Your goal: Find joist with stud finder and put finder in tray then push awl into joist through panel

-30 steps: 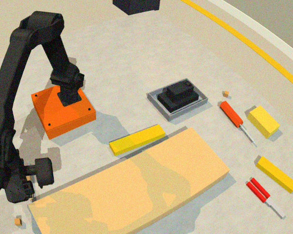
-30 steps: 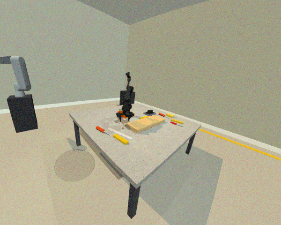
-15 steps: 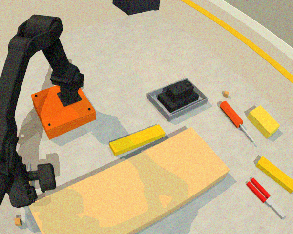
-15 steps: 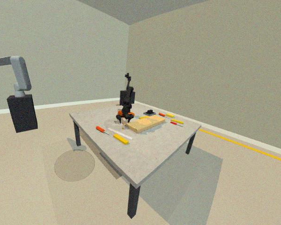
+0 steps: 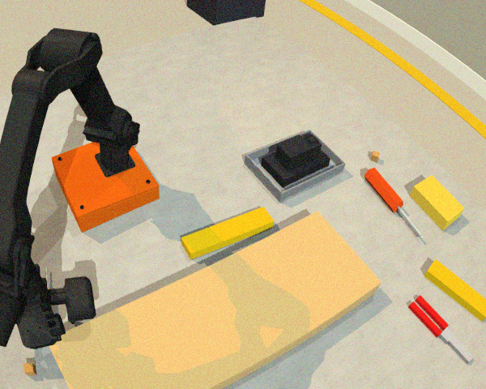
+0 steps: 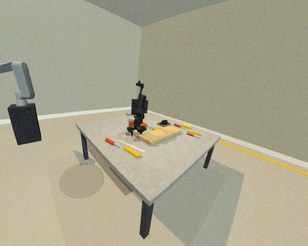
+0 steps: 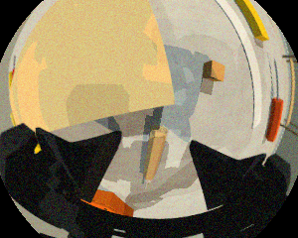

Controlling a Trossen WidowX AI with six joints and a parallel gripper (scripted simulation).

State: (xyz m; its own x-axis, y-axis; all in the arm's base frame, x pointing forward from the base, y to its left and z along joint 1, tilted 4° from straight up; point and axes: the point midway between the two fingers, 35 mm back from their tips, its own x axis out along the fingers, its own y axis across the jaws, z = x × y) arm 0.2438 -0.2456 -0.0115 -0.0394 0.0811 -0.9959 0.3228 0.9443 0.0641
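The awl is 5 cm behind my gripper tip and 2 cm to the left of it. Also, from my gripper tip: stud finder (9 cm behind, 58 cm to the left, 4 cm above); then grey tray (9 cm behind, 57 cm to the left, 1 cm above).
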